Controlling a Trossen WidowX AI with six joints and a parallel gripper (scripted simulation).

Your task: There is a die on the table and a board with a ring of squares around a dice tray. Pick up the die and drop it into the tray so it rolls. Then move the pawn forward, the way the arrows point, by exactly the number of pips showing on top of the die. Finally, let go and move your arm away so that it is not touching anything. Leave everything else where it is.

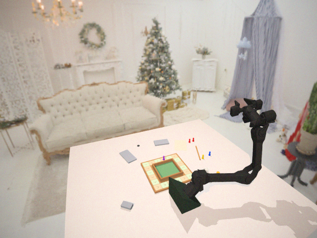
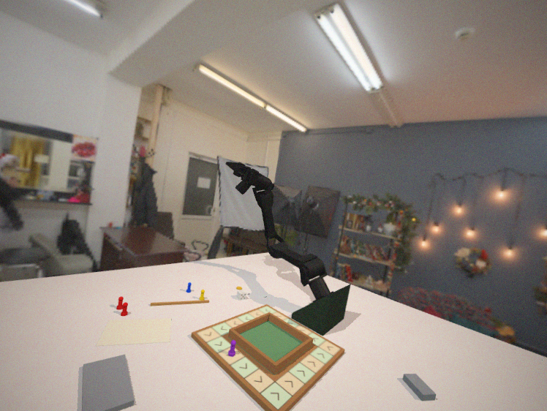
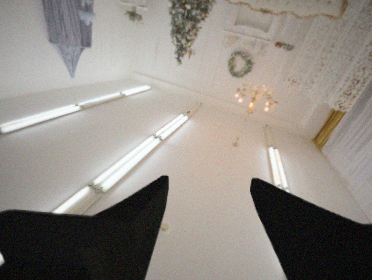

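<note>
Now: gripper tip 470 mm above the white die, 190 mm to the right of it and 20 mm short of it. Round my gripper tip: wooden stick 480 mm below, 210 mm ahead, 100 mm to the left; blue pawn 470 mm below, 140 mm ahead, 40 mm to the left; yellow pawn 470 mm below, 140 mm ahead, 110 mm to the left.
</note>
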